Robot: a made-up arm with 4 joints.
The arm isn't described. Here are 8 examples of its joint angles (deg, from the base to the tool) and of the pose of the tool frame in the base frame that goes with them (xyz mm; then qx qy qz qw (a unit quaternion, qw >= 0)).
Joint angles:
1: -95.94 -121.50 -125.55 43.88
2: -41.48 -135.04 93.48 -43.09
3: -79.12 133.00 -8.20 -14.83
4: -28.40 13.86 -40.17 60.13
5: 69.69 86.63 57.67 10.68
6: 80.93 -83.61 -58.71 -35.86
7: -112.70 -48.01 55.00 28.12
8: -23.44 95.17 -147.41 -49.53
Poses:
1: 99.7 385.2 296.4 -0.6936 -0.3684 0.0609 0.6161
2: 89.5 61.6 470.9 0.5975 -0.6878 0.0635 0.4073
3: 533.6 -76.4 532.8 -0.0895 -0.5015 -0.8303 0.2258
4: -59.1 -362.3 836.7 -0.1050 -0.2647 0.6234 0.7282
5: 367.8 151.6 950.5 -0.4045 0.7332 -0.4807 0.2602
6: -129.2 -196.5 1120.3 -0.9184 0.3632 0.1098 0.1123
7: -55.1 160.6 507.6 0.7004 -0.0593 -0.2812 0.6533
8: 436.1 -358.2 603.1 0.0103 0.1091 -0.8877 0.4472
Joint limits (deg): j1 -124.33..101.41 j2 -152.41..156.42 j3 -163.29..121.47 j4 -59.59..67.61
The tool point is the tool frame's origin. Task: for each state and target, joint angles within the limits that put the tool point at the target. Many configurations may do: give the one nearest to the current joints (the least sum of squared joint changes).
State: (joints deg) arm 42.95 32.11 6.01 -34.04
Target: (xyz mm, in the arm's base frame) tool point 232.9 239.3 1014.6
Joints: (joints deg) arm 62.44 54.95 44.50 -34.22
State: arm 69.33 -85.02 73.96 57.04
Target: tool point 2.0 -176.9 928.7
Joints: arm 85.45 -110.56 30.96 57.13
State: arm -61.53 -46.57 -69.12 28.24
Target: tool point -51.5 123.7 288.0
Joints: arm -59.30 -83.94 -37.42 30.45
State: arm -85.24 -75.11 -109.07 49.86
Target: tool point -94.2 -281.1 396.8
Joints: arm -59.52 -27.45 -109.28 30.24
